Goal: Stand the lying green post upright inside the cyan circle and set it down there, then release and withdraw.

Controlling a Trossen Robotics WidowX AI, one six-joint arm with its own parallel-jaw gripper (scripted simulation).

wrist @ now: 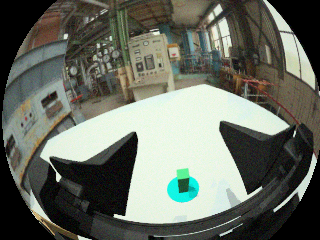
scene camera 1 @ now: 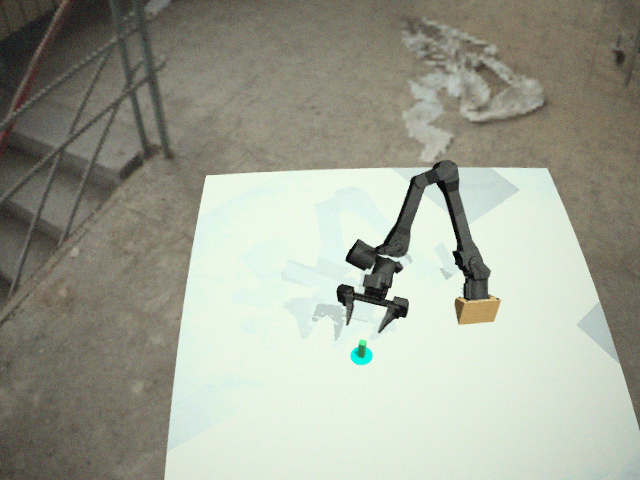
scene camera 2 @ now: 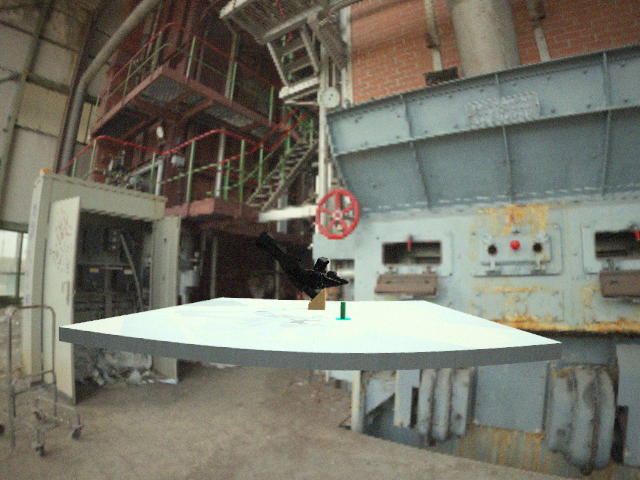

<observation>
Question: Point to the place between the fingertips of the gripper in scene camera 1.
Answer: At 362, 328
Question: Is the gripper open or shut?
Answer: Open.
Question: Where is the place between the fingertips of the gripper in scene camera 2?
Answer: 344, 283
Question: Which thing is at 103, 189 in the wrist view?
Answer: The gripper.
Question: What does the gripper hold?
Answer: Nothing.
</observation>
